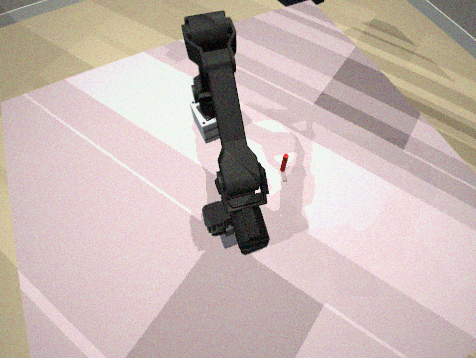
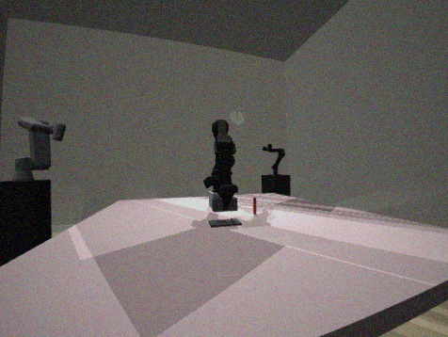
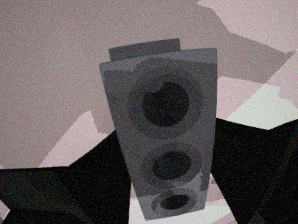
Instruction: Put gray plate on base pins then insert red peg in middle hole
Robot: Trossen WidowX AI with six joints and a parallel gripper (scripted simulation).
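Now: gripper tip 50 mm above the base. Also, from my gripper tip: red peg (80 mm behind, 200 mm to the left, 20 mm below); then gray plate (30 mm above).
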